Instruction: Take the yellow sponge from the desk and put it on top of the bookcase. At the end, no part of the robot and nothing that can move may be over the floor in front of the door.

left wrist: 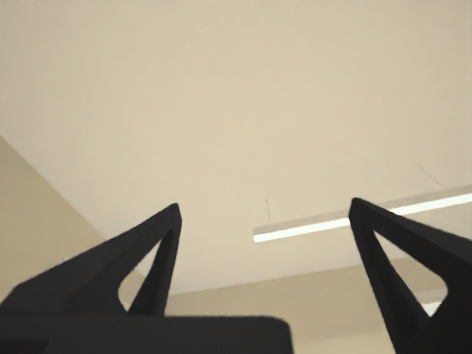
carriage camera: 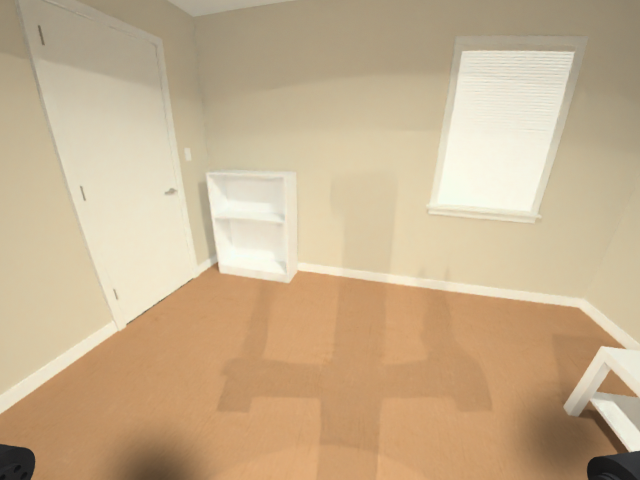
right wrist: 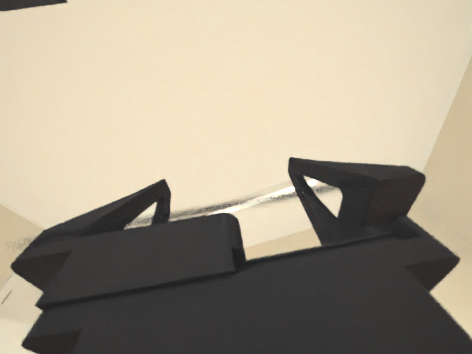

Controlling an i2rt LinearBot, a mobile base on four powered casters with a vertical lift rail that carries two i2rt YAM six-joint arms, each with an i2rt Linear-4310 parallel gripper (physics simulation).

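Frame: origin at the left arm's base, x right, y ahead, z up, level; millimetres.
Seen in the pictures: left gripper, fingertip midpoint: (left wrist: 263, 209); right gripper, fingertip midpoint: (right wrist: 228, 175).
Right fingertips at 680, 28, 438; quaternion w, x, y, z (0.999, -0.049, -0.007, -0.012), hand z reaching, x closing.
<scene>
A point is followed by its place in that frame, as x, y, z.
A white bookcase (carriage camera: 291, 227) @(80, 2132, -316) with two open compartments stands against the far wall, left of the middle in the carriage view, near the corner by the door. No object shows on its top. A closed white door (carriage camera: 113, 155) @(-1075, 1581, 369) with a lever handle is in the left wall. The yellow sponge and the desk do not show in these views. My left gripper (left wrist: 263, 209) @(9, 30, 439) is open and empty, pointing up toward the ceiling. My right gripper (right wrist: 228, 175) @(680, 28, 438) is open and empty, also facing the ceiling. The fingers of both grippers are outside the carriage view.
A low white table (carriage camera: 587, 384) @(1725, 679, -637) with a lower shelf stands at the right edge of the carriage view. A window (carriage camera: 498, 129) @(1734, 1899, 606) with a blind is in the far wall. Shadows of the robot fall on the brown floor (carriage camera: 170, 361) @(-600, 1024, -871). Dark arm parts show at both bottom corners.
</scene>
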